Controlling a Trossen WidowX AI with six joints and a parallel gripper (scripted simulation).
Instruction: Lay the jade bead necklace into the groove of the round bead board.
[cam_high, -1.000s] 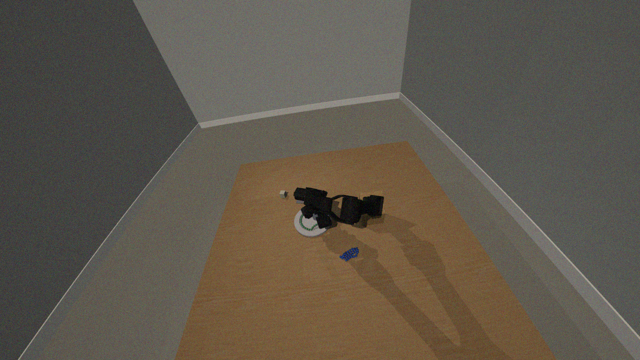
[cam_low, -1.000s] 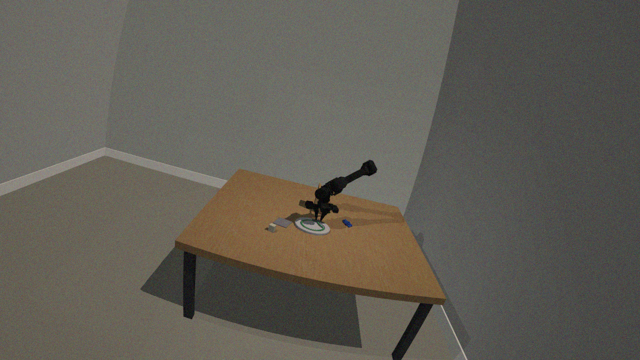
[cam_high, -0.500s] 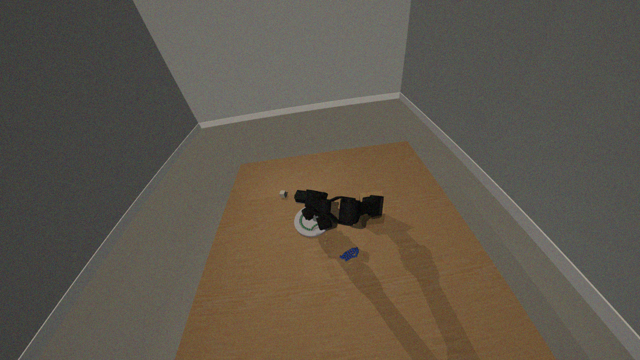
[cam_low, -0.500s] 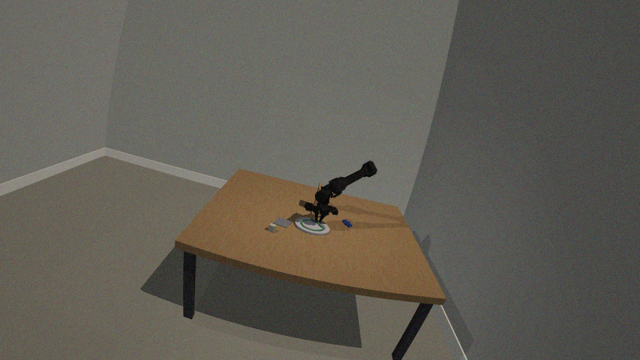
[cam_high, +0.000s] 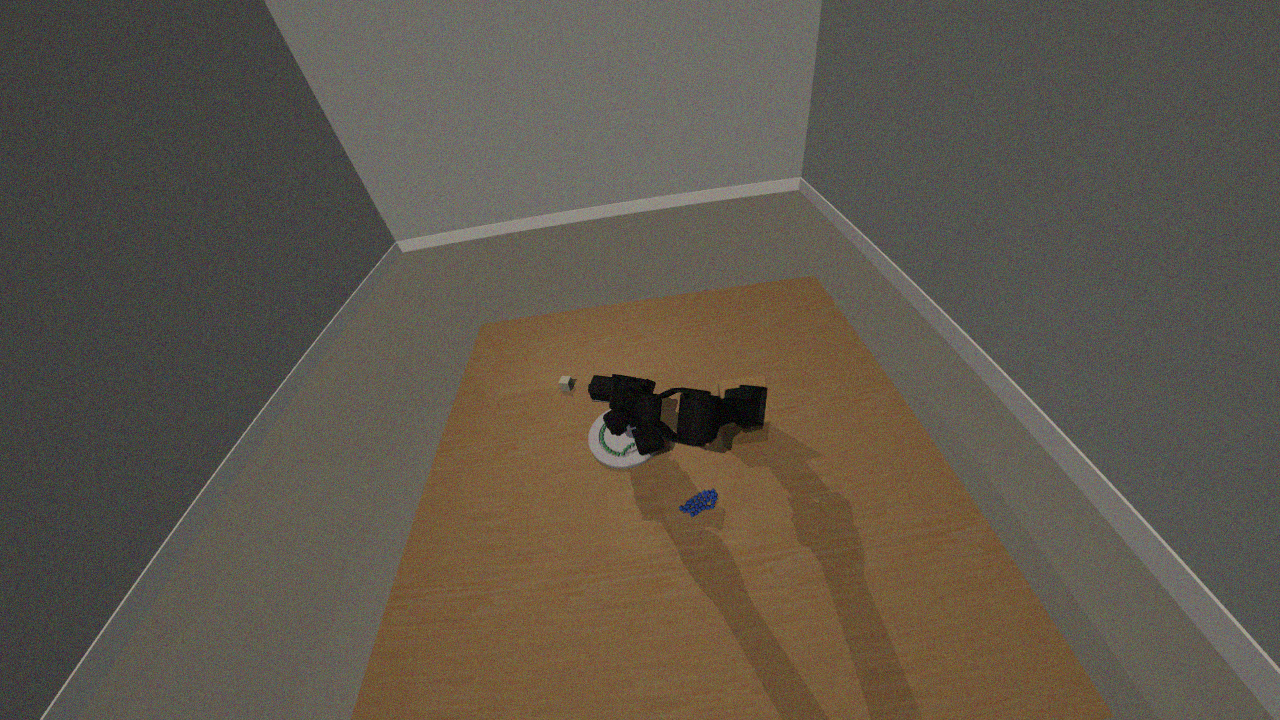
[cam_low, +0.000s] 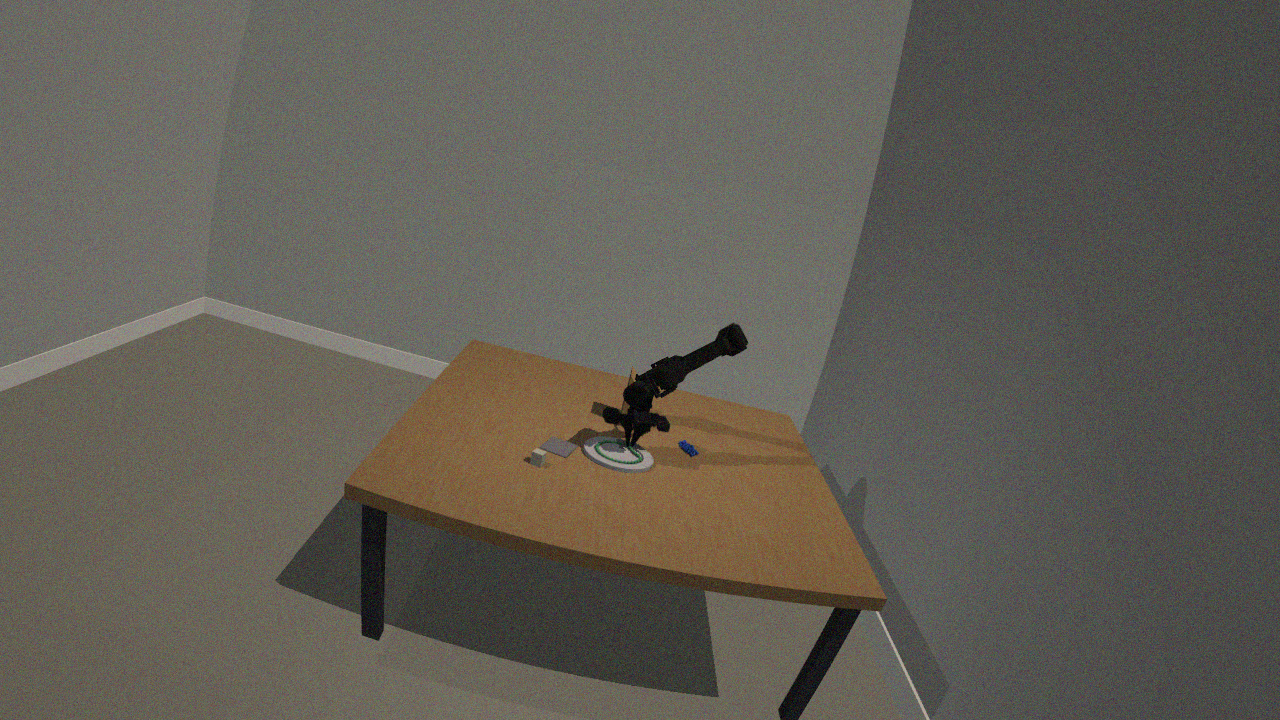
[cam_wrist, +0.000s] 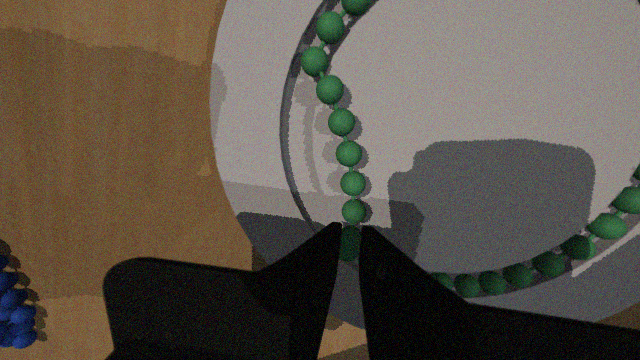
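The round bead board is 5 cm ahead of my gripper tip, 3 cm to the right of it and 1 cm below it. The rest, counted from my gripper tip: pale block: 23 cm ahead, 23 cm to the right; flat grey plate: 10 cm ahead, 19 cm to the right, 1 cm below.
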